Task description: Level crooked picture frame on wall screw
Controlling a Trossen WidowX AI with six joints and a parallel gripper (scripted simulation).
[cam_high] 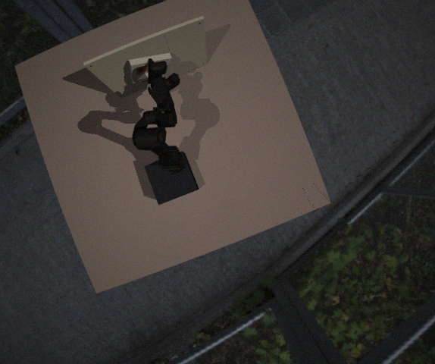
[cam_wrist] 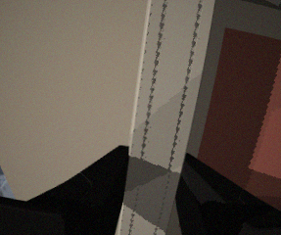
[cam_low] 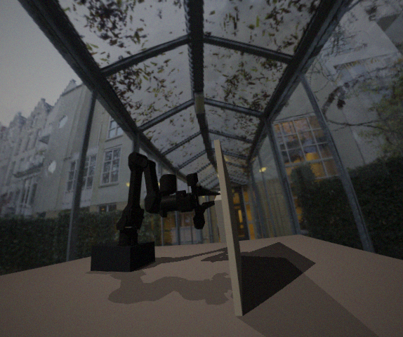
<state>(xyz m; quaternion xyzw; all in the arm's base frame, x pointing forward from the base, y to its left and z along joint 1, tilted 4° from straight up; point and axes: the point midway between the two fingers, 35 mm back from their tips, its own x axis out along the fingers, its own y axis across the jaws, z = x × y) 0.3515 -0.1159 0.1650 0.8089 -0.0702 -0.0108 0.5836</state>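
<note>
My gripper tip is now 10 mm short of the picture frame, 10 mm to the right of it and 50 mm above it. Also, from my gripper tip: wall panel (20 mm ahead, 10 mm to the right, 70 mm below).
</note>
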